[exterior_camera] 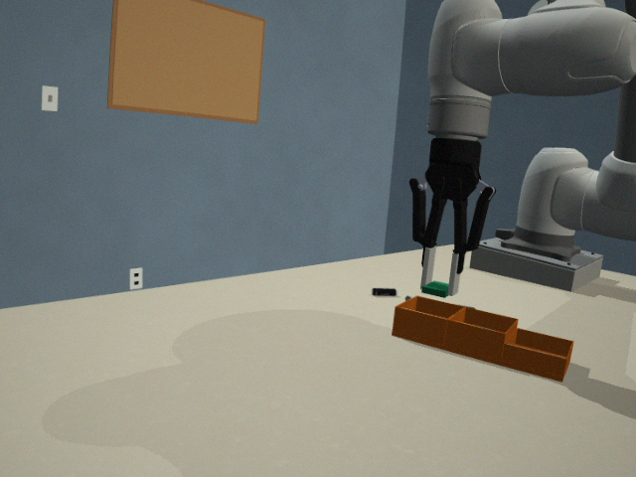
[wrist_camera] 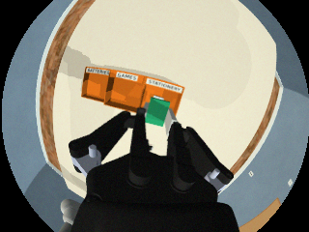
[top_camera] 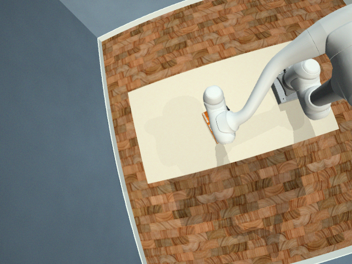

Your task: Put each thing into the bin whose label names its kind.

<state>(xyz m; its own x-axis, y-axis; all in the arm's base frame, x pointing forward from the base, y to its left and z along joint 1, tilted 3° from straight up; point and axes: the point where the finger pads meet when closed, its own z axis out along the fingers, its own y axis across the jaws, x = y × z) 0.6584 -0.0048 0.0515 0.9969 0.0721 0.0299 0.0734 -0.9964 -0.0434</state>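
The white thing is 9 cm below my hand and 1 cm ahead of it. The rest, counted from my hand: green flat thing (3 cm below); tiny pale thing (12 cm behind, 11 cm to the right, 9 cm below); joined orange bins (8 cm to the left, 8 cm below, 1 cm ahead).
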